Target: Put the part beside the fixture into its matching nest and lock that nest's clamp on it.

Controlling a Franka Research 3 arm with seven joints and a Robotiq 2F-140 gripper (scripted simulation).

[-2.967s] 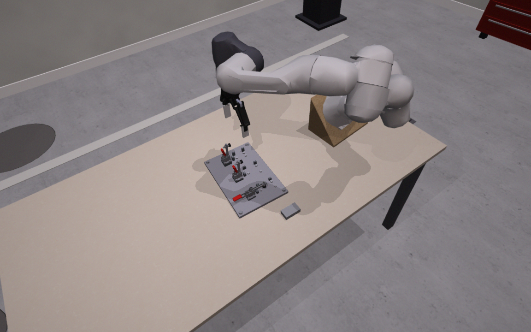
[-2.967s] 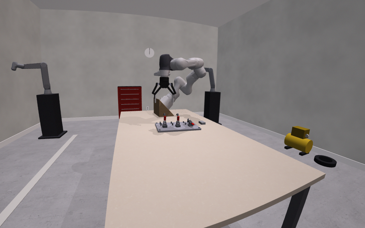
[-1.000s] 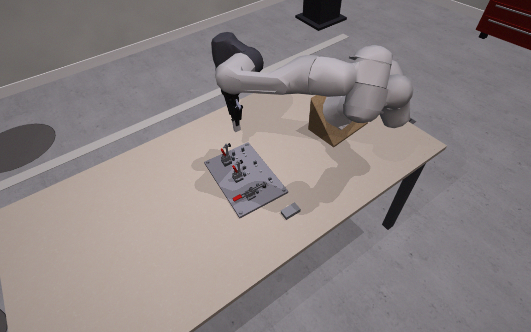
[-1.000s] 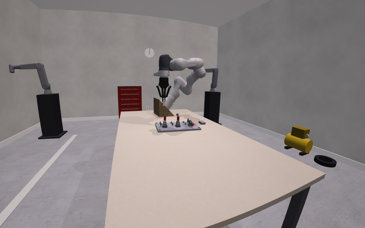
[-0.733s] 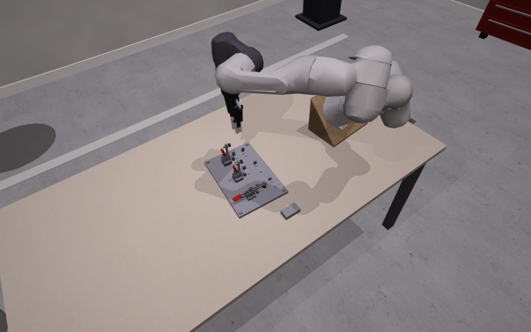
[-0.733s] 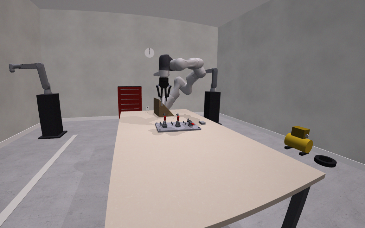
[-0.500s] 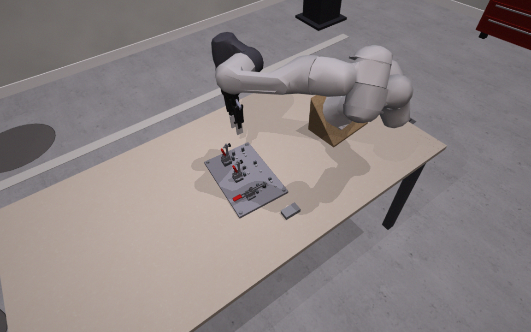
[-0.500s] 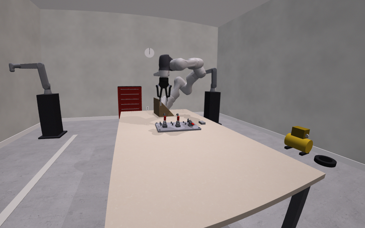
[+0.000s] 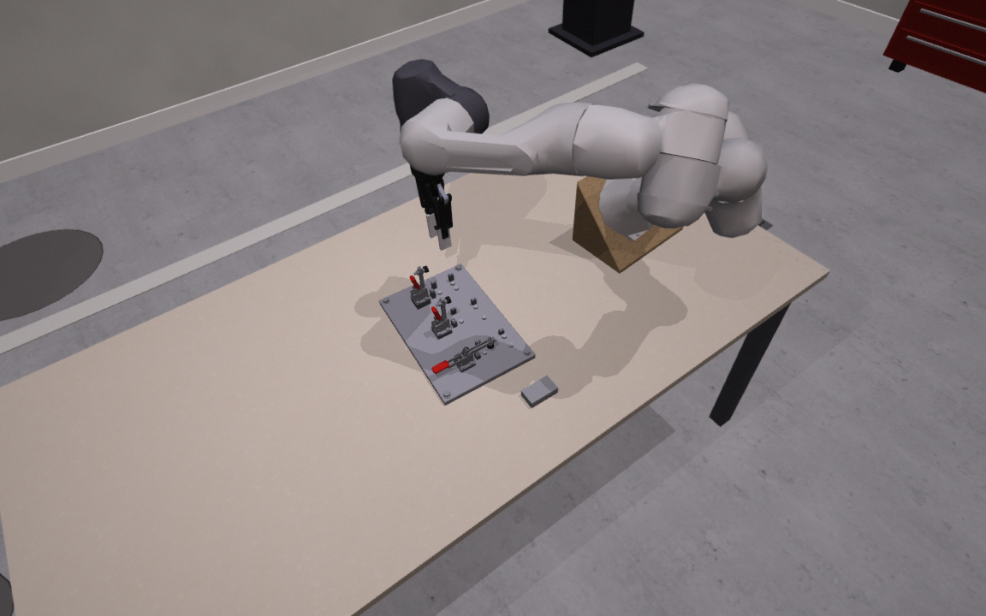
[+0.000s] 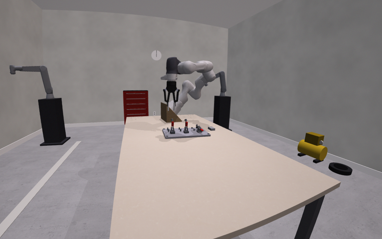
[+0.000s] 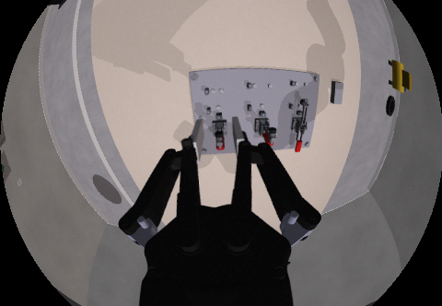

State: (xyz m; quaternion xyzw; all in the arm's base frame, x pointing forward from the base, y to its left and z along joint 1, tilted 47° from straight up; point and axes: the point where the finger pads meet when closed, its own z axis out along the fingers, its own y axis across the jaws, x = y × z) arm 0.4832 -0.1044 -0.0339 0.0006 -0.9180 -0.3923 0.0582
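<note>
Now: hand 37 cm to the right of the part, 20 cm above it and 1 cm past it. From my hand the other things lie so: grey fixture plate 21 cm below, 11 cm to the left, 5 cm ahead.
</note>
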